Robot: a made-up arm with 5 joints. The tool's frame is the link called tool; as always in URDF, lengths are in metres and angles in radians.
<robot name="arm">
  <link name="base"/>
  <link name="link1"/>
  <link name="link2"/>
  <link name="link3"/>
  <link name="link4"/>
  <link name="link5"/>
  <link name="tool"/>
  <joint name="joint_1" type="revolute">
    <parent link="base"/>
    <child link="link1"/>
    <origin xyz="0.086 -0.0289 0.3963" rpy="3.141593 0 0"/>
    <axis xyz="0 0 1"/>
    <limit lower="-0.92" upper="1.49"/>
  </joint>
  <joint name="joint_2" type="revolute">
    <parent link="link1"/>
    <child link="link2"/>
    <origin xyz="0.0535 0.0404 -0.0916" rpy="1.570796 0 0"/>
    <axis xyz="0 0 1"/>
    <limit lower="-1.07" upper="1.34"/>
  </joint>
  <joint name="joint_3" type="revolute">
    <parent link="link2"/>
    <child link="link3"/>
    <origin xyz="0.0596 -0.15 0.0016" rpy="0 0 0"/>
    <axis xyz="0 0 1"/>
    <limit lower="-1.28" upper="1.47"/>
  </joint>
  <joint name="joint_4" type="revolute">
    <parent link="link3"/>
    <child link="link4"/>
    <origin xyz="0.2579 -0.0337 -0.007" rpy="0 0 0"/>
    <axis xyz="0 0 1"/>
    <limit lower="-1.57" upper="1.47"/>
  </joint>
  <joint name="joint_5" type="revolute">
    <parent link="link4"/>
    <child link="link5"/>
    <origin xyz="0.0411 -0.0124 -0.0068" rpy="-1.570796 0 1.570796"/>
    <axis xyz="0 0 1"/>
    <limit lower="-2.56" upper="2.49"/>
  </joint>
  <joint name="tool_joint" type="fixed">
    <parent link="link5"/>
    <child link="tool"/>
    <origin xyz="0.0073 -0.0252 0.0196" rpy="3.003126 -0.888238 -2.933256"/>
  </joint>
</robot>
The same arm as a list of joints. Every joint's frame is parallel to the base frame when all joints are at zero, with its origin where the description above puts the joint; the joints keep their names.
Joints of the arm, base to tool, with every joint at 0 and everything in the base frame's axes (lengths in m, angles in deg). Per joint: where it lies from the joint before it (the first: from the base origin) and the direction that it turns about. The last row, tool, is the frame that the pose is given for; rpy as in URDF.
joint_1: axis -z origin 0.086 -0.0289 0.3963
joint_2: axis +y origin 0.0535 -0.0404 0.0916
joint_3: axis +y origin 0.0596 0.0016 0.15
joint_4: axis +y origin 0.2579 -0.007 0.0337
joint_5: axis -x origin 0.0411 -0.0068 0.0124
tool: origin -0.0196 0.0252 -0.0073 rpy 7.31 -38.11 170.46
Joint limits (deg, base to tool): -52.71..85.37 -61.31..76.78 -73.34..84.22 -89.95..84.22 -146.68..142.67

